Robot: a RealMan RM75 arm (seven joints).
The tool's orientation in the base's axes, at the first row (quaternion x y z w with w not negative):
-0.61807, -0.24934, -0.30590, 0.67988
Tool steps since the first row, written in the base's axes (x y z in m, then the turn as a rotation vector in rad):
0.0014, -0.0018, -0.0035, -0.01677, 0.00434, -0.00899
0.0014, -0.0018, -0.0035, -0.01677, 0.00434, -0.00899
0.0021, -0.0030, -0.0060, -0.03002, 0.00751, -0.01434
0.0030, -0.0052, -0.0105, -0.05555, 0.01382, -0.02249
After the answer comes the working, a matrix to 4 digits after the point.
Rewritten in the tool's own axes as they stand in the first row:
-0.0014, 0.0033, -0.0021, -0.01846, -0.00575, 0.00265
-0.0014, 0.0033, -0.0021, -0.01846, -0.00575, 0.00265
-0.0025, 0.0055, -0.0036, -0.03176, -0.01151, 0.00468
-0.0049, 0.0091, -0.0062, -0.05586, -0.02408, 0.00904

The tool's axes in the first row as the columns of a matrix, in the base's axes (rounded; the answer above uses it unrounded):
0.6885, 0.7242, 0.0391
-0.1077, 0.0488, 0.9930
0.7172, -0.6879, 0.1116

